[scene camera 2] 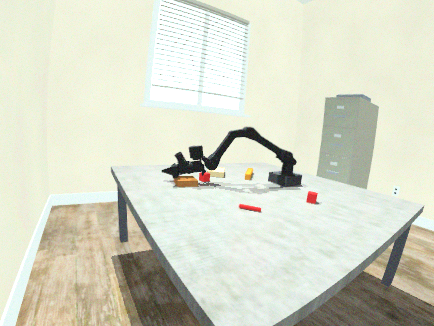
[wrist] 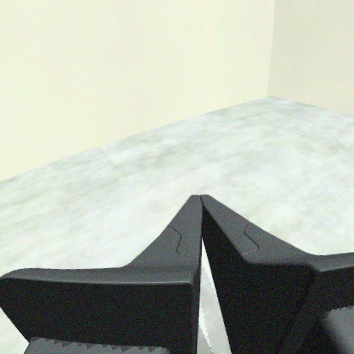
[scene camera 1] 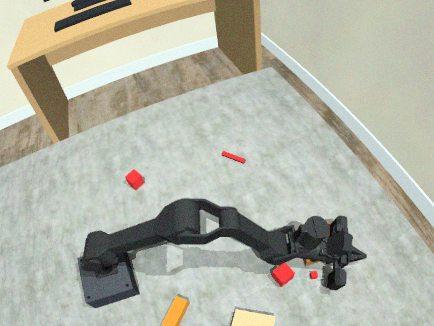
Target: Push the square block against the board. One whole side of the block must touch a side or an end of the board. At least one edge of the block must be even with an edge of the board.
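Frame: origin at the arm's base, x right, y ahead, z up, level; millimetres.
Where they show: gripper, fingertip midpoint: (scene camera 2: 161,171) (wrist: 198,202) (scene camera 1: 366,256); arm's base, link origin: (scene camera 2: 287,174) (scene camera 1: 105,265).
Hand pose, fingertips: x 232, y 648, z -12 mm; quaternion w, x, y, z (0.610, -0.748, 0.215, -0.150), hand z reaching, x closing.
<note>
Each offset is from my fingertips to the top centre of the thing.
The flat orange square block @(dx -104, dy -91, dz -14 mm) (scene camera 1: 310,262) (scene camera 2: 186,182) lies on the table, mostly hidden under the gripper in scene camera 1. A pale yellow board @(dx +75, dy -362, dz -14 mm) (scene camera 1: 254,318) (scene camera 2: 217,173) lies apart from it, cut off by the bottom edge of scene camera 1. My gripper (scene camera 1: 365,256) (scene camera 2: 163,171) (wrist: 198,202) is shut and empty. It is above the block, with its fingertips reaching past the block on the side away from the arm's base. Whether it touches the block is hidden. The block and board do not show in the wrist view.
A red cube @(dx -60, dy -215, dz -4 mm) (scene camera 1: 283,274) (scene camera 2: 204,177) and a tiny red cube @(dx -27, dy -139, dz -28 mm) (scene camera 1: 313,275) lie near the block, on the board's side. A yellow-orange bar @(dx -10, dy -548, dz -13 mm) (scene camera 1: 175,311) (scene camera 2: 249,174) lies nearer the base. Another red cube @(dx -518, dy -516, dz -4 mm) (scene camera 1: 135,179) (scene camera 2: 312,197) and a red rod @(dx -489, dy -189, dz -30 mm) (scene camera 1: 233,157) (scene camera 2: 250,208) lie across the arm.
</note>
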